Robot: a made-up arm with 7 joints.
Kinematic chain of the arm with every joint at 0, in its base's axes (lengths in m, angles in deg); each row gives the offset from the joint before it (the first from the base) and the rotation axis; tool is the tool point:
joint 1: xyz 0 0.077 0 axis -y
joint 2: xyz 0 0.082 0 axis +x
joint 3: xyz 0 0 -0.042 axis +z
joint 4: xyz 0 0 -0.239 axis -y
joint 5: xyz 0 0 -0.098 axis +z
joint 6: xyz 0 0 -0.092 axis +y
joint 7: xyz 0 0 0 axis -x
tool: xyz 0 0 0
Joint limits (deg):
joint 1: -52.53..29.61
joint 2: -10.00..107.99
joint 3: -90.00..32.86
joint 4: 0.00..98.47
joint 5: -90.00..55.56
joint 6: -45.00..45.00
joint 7: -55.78..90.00
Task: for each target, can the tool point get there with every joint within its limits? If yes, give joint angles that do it. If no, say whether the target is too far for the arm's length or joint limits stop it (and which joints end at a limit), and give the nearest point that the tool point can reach.
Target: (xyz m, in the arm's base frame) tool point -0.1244 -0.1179 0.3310
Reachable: no: joint limits stop it (at a limit: joint 1, joint 2, joint 3, joint 4) | nearest point -0.1719 -0.0700 -0.1317 | short by 0.468 m
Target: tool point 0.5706 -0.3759 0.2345
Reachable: no: too far | nearest point 0.2390 -0.0043 -0.1287 | short by 0.616 m
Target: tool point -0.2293 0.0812 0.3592
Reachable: no: joint limits stop it (at a limit: joint 1, joint 2, joint 3, joint 4) | nearest point 0.0507 0.3682 0.2303 | short by 0.421 m
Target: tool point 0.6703 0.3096 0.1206
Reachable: no: too far | nearest point 0.2418 0.4010 0.0435 | short by 0.445 m
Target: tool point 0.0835 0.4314 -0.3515
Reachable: yes | joints 2.70 47.60 -49.61 32.86 15.51 26.22 -24.73
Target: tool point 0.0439 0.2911 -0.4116
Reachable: yes | joints -12.84 22.72 -12.32 46.34 3.03 -33.13 49.74
